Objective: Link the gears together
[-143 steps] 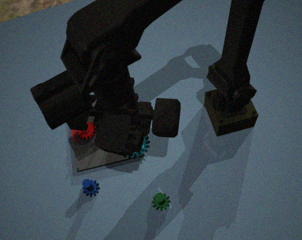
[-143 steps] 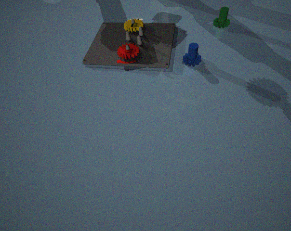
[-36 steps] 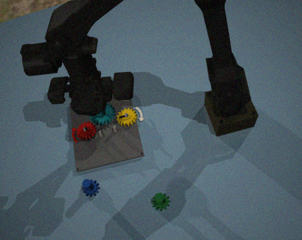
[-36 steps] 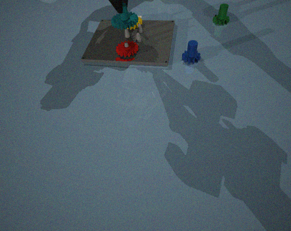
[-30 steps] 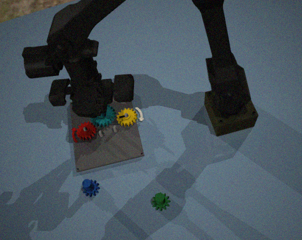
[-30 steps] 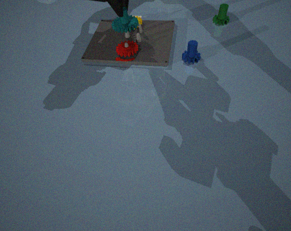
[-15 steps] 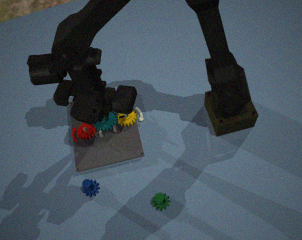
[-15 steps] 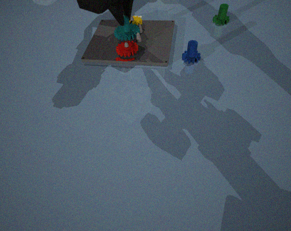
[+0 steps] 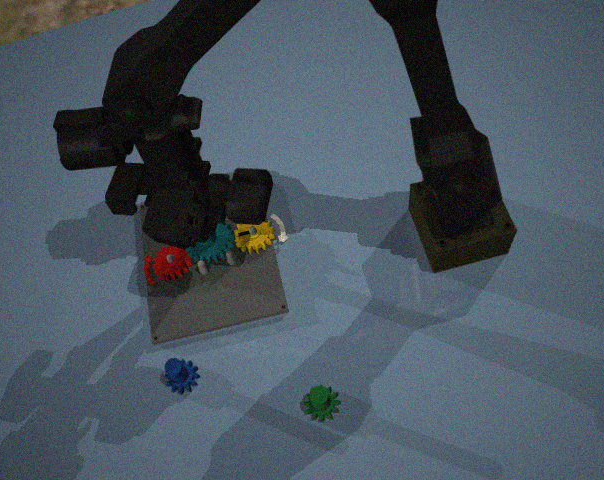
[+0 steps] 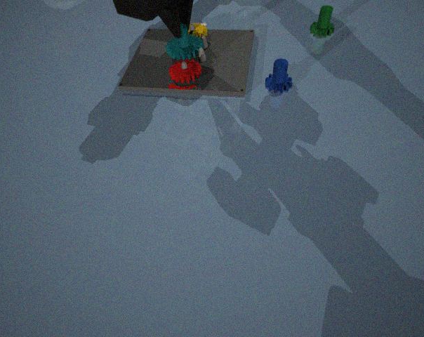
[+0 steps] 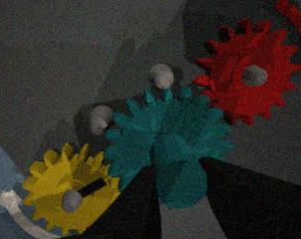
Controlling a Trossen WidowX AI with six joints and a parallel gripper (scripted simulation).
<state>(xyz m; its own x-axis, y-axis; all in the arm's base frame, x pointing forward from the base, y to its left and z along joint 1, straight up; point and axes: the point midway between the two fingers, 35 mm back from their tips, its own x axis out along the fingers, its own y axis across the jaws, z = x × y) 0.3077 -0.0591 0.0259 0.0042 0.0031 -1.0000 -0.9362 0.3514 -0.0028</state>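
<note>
My gripper tip is now 60 mm past the yellow gear and 30 mm above it. Also, from my gripper tip: teal gear (10 mm below); red arrow (90 mm ahead, 40 mm below, 20 mm to the left); red gear (50 mm ahead, 30 mm below, 10 mm to the left).
</note>
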